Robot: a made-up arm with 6 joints.
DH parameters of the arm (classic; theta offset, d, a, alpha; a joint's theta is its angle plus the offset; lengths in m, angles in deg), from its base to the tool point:
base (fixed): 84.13 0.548 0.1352 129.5
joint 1: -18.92 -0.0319 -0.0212 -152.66
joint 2: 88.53 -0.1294 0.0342 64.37
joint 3: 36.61 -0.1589 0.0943 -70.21
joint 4: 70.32 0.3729 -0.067 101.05
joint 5: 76.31 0.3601 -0.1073 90
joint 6: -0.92 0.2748 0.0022 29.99
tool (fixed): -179.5 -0.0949 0 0
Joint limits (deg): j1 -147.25..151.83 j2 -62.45..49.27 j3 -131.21..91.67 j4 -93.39..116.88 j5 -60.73..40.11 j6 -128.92..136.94
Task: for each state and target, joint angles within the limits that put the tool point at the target. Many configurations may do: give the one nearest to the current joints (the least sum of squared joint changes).
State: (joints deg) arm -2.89 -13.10 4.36 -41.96 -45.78 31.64
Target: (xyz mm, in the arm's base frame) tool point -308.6 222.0 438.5
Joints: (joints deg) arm 0.89 -15.80 -13.37 -23.36 -37.56 28.73
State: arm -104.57 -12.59 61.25 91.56 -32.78 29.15
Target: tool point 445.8 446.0 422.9
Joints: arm -115.38 22.10 70.26 108.14 -21.46 31.69
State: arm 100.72 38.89 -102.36 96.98 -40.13 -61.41
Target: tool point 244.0 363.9 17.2
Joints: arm 98.34 49.27 -131.21 66.40 -55.26 -61.83
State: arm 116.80 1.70 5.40 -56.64 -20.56 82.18
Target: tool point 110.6 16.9 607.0
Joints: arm 151.83 -42.25 8.38 -68.82 -37.93 75.70
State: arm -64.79 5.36 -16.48 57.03 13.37 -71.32
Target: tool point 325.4 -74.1 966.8
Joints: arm -46.54 16.06 -13.11 78.94 2.23 -70.16
